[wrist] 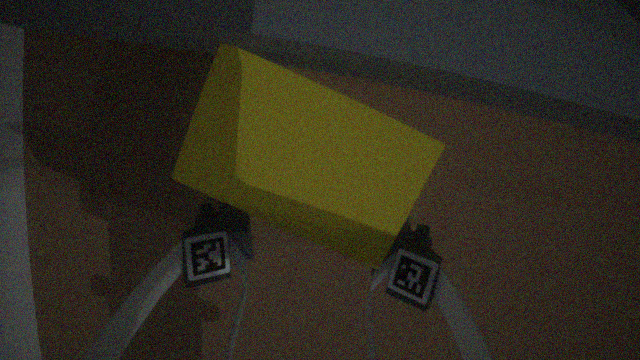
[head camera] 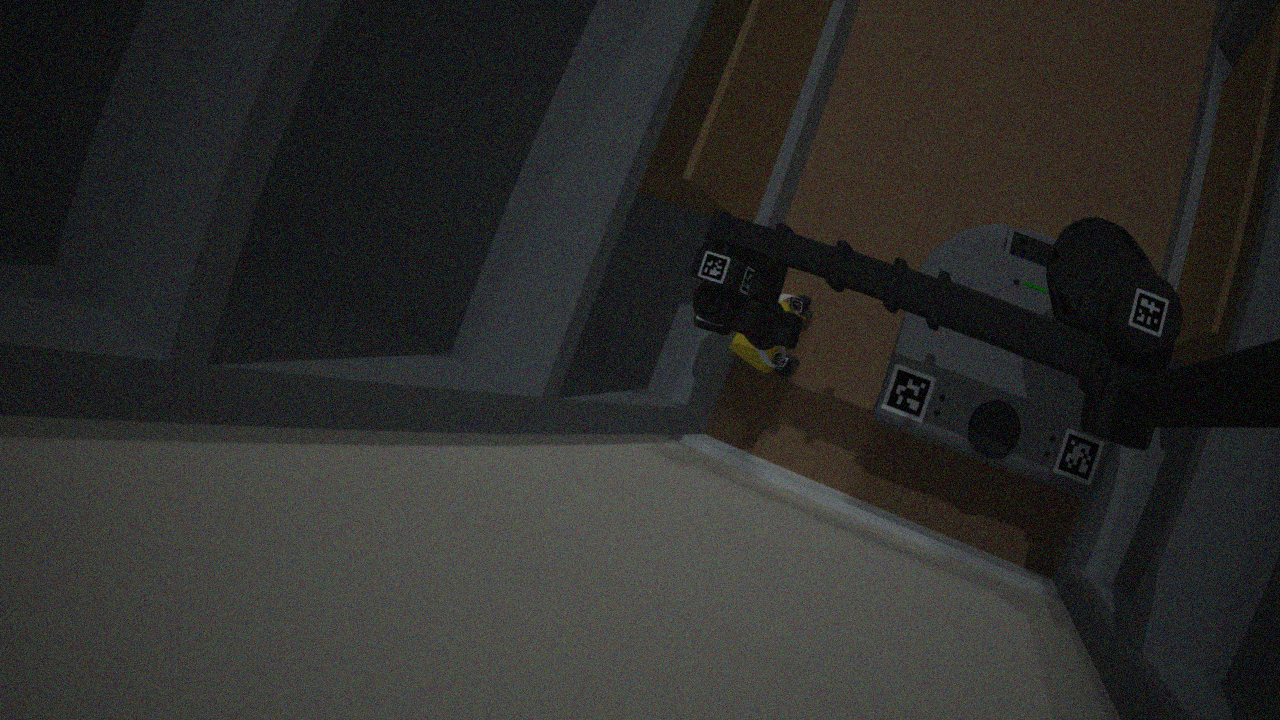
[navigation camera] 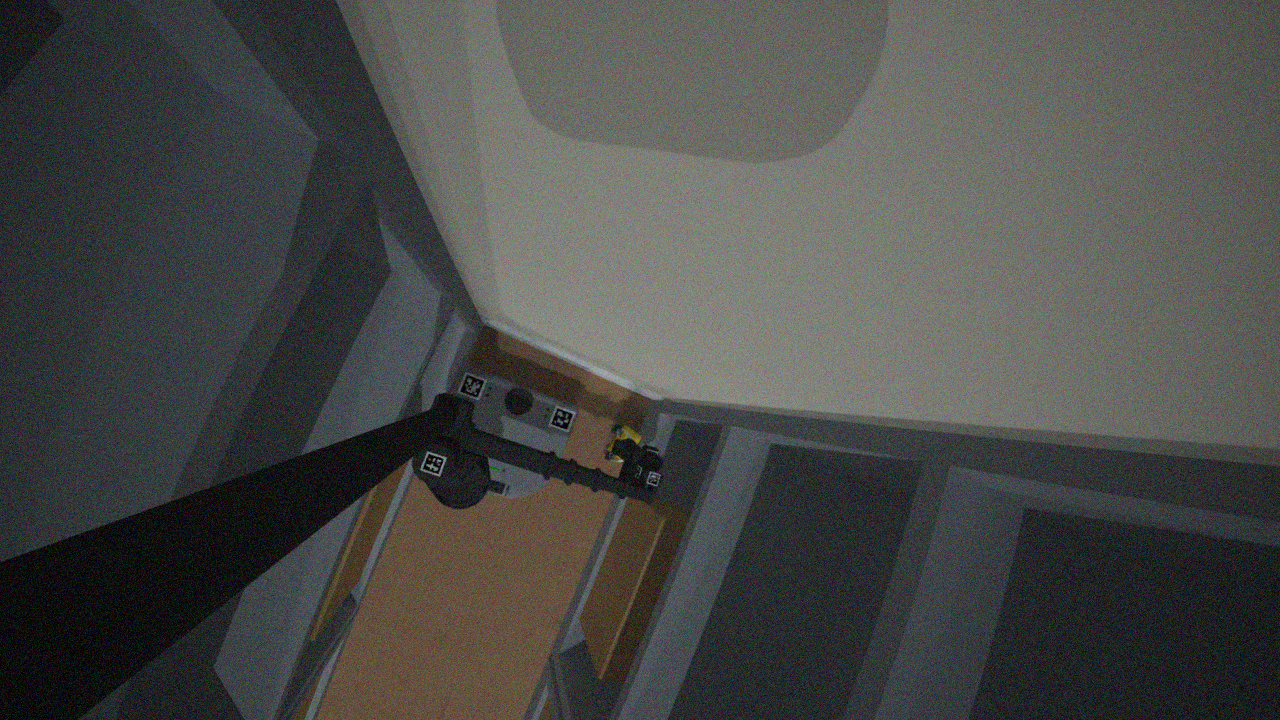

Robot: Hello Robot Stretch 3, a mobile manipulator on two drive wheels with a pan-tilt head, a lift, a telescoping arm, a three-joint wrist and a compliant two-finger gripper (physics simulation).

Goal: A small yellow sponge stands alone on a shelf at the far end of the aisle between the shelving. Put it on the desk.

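Seen in the pictures: gripper, fingertip midpoint: (navigation camera: 611, 440); robot's base, origin of the base link: (head camera: 992, 426) (navigation camera: 517, 399).
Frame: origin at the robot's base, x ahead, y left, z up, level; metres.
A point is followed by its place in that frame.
The small yellow sponge (head camera: 752, 351) {x 0.017, y -0.383, z 0.045 m} (navigation camera: 629, 435) (wrist: 320, 140) shows large in the wrist view, at a slant. My gripper (head camera: 788, 334) {x -0.023, y -0.338, z 0.003 m} (navigation camera: 612, 445) {x -0.023, y -0.338, z 0.003 m} (wrist: 311, 217) {x -0.023, y -0.338, z 0.003 m} is drawn in on the sponge: the right fingertip is against its lower right corner, the left one against its lower long edge. The sponge reaches past both fingers, and it covers part of the left fingertip. The view is dark and grainy, and the parts of the sponge behind the fingers are hidden. The desk does not show in a way I can make out.
Grey shelving (head camera: 501, 295) {x 0.042, y -0.503, z 0.534 m} (navigation camera: 895, 555) {x -0.039, y -0.872, z 0.667 m} lines one side of the narrow aisle, with more shelving (navigation camera: 349, 358) {x -0.014, y 0.304, z 0.534 m} on the other. A large pale surface (head camera: 447, 573) {x 0.178, y -0.259, z 0.889 m} (navigation camera: 805, 295) {x 0.183, y -0.135, z 1.028 m} closes the end near my base (head camera: 966, 358) {x -0.069, y -0.069, z 0.159 m} (navigation camera: 519, 429) {x -0.068, y -0.029, z 0.160 m}. Orange-brown floor (head camera: 1011, 107) {x -0.491, y -0.101, z 0.000 m} (navigation camera: 474, 582) {x -0.586, y -0.073, z 0.000 m} runs along the aisle.
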